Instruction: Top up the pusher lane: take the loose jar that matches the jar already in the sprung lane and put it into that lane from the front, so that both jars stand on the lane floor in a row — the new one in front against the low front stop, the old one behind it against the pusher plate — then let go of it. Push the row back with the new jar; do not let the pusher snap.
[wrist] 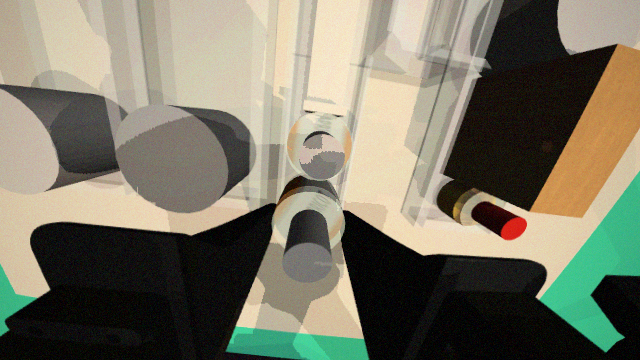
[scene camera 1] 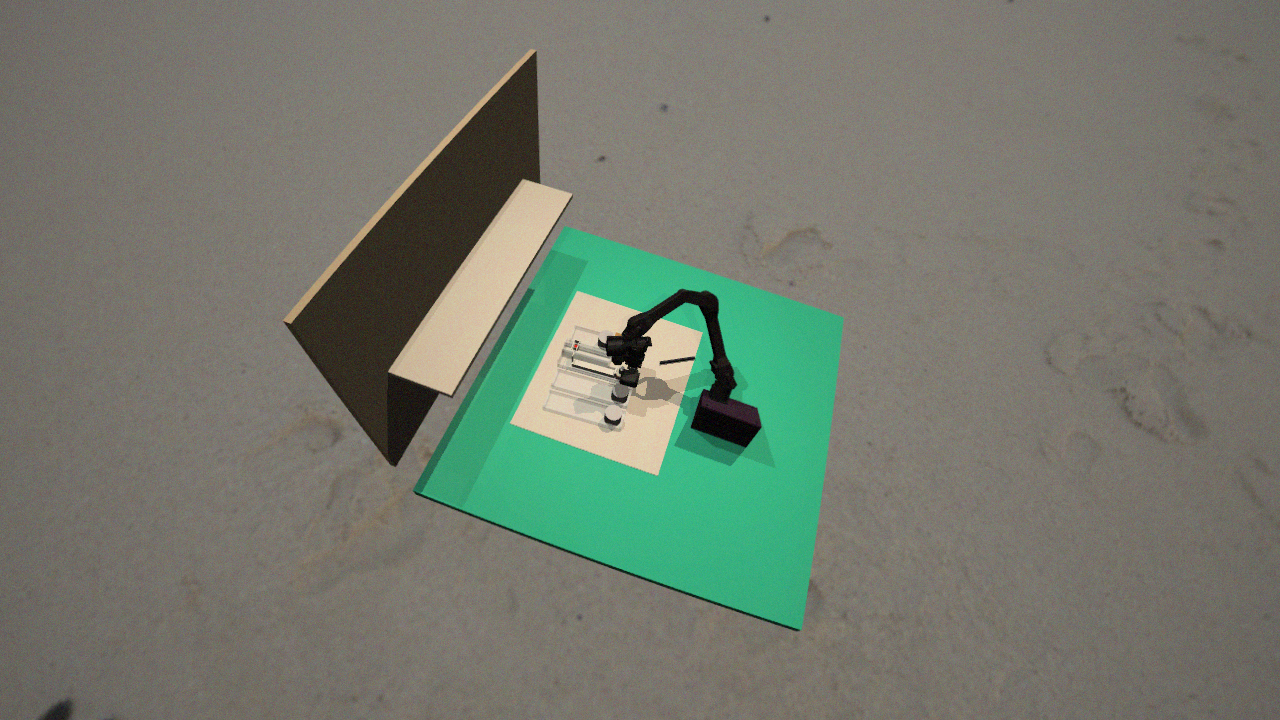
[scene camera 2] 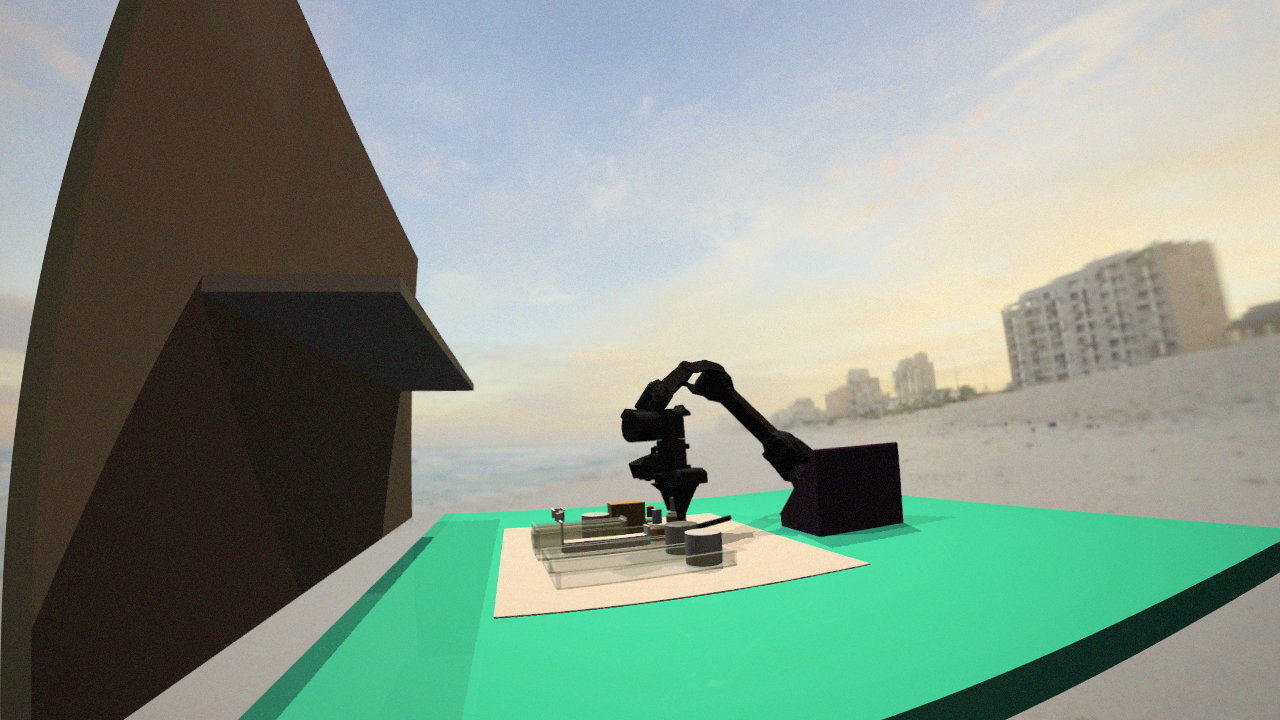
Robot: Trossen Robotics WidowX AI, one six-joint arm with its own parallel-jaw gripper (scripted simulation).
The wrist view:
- my gripper
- small jar
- brown box
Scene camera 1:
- shelf
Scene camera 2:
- my gripper
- brown box
